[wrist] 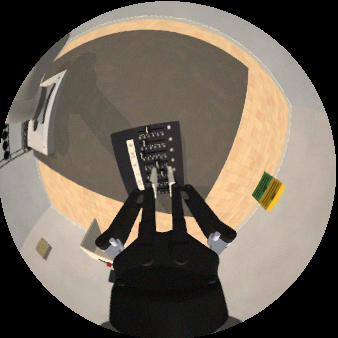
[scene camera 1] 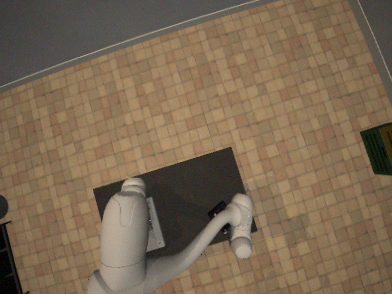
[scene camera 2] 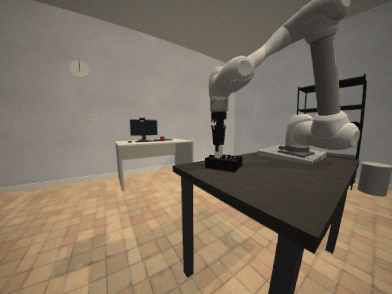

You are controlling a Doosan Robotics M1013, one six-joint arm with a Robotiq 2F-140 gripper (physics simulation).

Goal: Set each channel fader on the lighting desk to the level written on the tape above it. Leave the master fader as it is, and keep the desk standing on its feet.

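Frame: origin at the arm's base, x ahead, y left, z up, level; millimetres.
Where they show: gripper, fingertip midpoint: [wrist: 161,172] [scene camera 2: 218,157]; arm's base at its link origin: [scene camera 2: 295,153].
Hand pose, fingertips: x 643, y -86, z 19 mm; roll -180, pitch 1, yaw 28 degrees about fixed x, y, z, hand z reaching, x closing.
Each offset is from my fingertips to the top centre of the thing. "spot": to the spot under its first point. Level surfaces: height alone.
The black lighting desk {dx -34, dy +7, dz +11 mm} [scene camera 1: 216,208] [scene camera 2: 222,163] [wrist: 120,146] lies flat on the dark table {dz -57 mm} [scene camera 1: 190,175] [scene camera 2: 280,195] [wrist: 165,65]. In the wrist view, its white tape strip {spot: dx -63, dy +0, dz -2 mm} [wrist: 134,161] runs down the left side; the writing is too blurred to read. The master fader {dx -60, dy +72, dz +11 mm} [wrist: 147,130] is in the topmost row, left of the middle of its slot. Two channel faders [wrist: 144,143] [wrist: 142,155] below it sit near the tape end; another {spot: dx -16, dy +17, dz +11 mm} [wrist: 157,164] sits farther right. My gripper [scene camera 2: 218,153] [wrist: 161,172] is partly open and empty, with tips low over the lower rows, partly hiding them.
The arm's pale base plate [scene camera 1: 156,225] [scene camera 2: 315,156] [wrist: 54,112] stands on the same table. The desk is near the table's edge. A white side table with a monitor [scene camera 2: 143,127] and a black shelf rack [scene camera 2: 364,100] stand away from it. A green and yellow crate [scene camera 1: 375,152] [wrist: 262,186] is farther off.
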